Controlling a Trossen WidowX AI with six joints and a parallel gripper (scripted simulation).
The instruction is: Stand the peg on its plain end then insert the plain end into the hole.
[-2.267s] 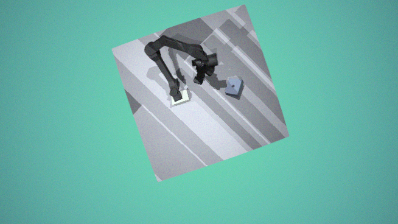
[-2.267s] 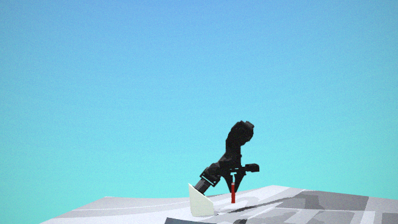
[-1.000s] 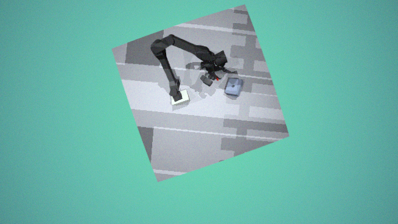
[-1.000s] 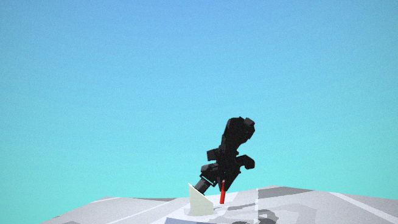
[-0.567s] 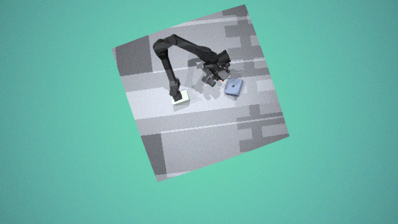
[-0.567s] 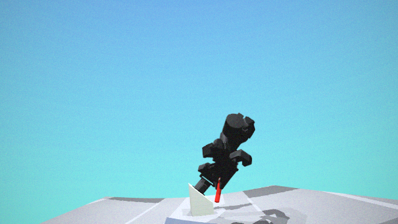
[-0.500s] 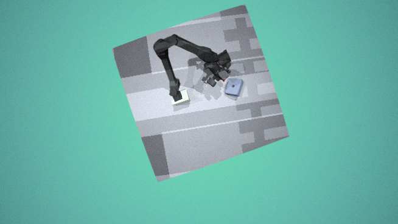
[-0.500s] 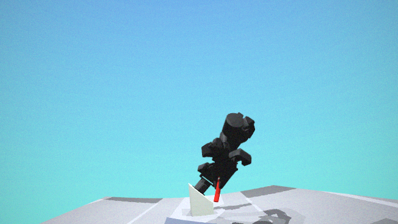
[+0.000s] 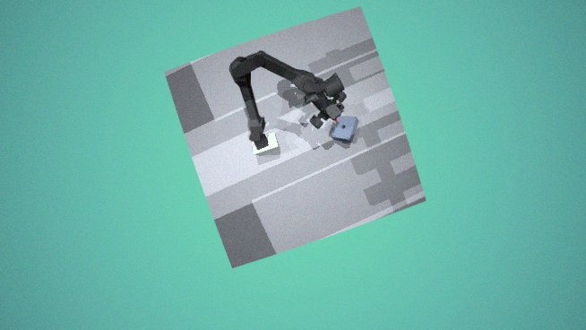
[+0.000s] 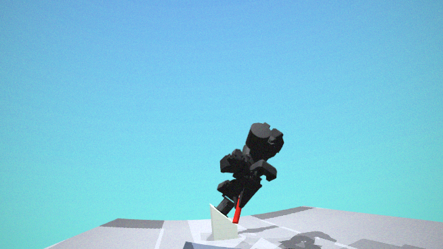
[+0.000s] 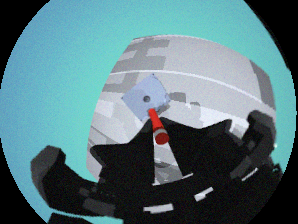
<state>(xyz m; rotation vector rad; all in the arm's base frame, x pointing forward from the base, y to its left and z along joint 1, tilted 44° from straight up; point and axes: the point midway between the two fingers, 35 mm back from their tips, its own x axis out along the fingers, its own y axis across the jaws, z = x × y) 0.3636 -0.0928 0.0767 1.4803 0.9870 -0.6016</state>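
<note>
Now: the sloped blue-grey panel 70 mm ahead of my gripper tip, 70 mm to the right of it and 120 mm below it. From my gripper tip the other things lie so: red peg (10 mm behind, 10 mm to the left, 10 mm above).
</note>
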